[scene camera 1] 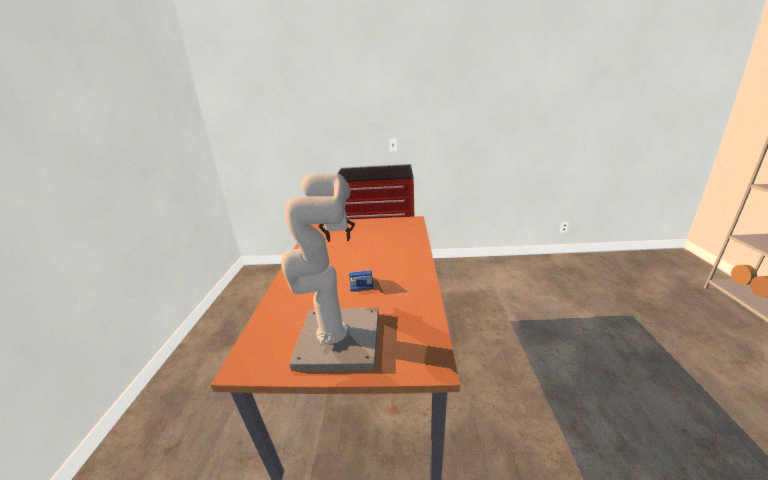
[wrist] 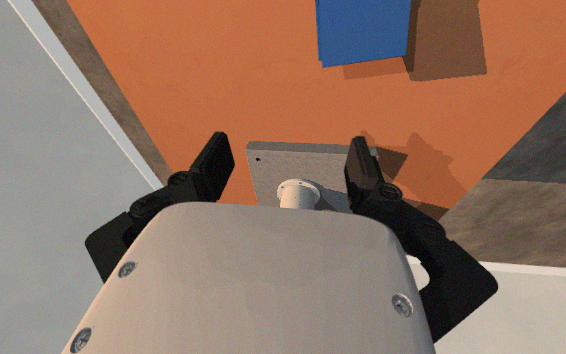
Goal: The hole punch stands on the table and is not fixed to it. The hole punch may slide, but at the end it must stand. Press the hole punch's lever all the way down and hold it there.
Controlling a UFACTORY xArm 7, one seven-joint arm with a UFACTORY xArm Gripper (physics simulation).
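The blue hole punch stands upright on the orange table, beyond the robot's base plate. Its lever is the blue bar along its top, and a gap shows below it. In the wrist view, part of the hole punch shows at the top edge, cut off by the frame. My gripper is open and empty. It hangs above the table, clear of the hole punch, and appears up and to the left of it in the scene view.
The grey base plate carries the arm at the table's near end. A red drawer cabinet stands behind the far table edge. A dark mat lies on the floor to the right, near a shelf rack.
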